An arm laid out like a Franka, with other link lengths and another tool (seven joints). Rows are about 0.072 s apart.
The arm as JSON. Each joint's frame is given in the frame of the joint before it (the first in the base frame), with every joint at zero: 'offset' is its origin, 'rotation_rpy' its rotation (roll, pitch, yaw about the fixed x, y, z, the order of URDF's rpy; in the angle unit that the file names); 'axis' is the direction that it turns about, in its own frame. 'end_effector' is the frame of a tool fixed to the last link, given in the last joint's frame.
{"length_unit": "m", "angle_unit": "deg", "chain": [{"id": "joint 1", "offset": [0.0, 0.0, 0.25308], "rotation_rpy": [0.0, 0.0, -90.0], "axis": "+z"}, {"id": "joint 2", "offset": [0.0, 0.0, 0.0], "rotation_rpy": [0.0, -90.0, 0.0], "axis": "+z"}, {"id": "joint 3", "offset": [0.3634, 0.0, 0.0], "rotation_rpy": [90.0, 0.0, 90.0], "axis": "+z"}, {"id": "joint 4", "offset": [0.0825, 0.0, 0.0], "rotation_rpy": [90.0, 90.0, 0.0], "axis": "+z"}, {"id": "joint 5", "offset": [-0.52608, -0.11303, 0.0], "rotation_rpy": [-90.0, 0.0, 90.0], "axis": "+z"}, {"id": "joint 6", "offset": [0.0, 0.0, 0.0], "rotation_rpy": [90.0, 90.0, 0.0], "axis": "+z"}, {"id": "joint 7", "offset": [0.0, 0.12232, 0.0], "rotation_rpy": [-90.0, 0.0, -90.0], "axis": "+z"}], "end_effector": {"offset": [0.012, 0.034, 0.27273], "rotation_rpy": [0.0, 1.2, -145.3]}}
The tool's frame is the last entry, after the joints.
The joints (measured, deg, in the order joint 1, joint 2, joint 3, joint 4, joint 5, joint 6, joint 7), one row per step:
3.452, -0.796, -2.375, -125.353, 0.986, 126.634, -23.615
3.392, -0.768, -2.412, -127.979, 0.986, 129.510, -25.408
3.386, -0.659, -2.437, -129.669, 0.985, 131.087, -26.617
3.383, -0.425, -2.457, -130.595, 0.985, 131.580, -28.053
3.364, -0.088, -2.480, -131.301, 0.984, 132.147, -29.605
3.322, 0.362, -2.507, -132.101, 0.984, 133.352, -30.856
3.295, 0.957, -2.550, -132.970, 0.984, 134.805, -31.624
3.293, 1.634, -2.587, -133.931, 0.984, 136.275, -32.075
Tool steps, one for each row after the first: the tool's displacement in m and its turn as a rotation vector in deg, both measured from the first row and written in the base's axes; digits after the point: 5 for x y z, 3 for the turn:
-0.00954, -0.00229, -0.02249, -0.094, -0.249, 1.654
-0.01778, -0.00345, -0.03828, -0.160, -0.044, 2.811
-0.02505, -0.00455, -0.04952, -0.213, 0.602, 4.218
-0.03045, -0.00592, -0.05946, -0.265, 1.056, 5.721
-0.03409, -0.00751, -0.07042, -0.328, 1.085, 6.887
-0.03772, -0.00892, -0.08314, -0.390, 1.087, 7.566
-0.04268, -0.00987, -0.09747, -0.440, 1.251, 7.961

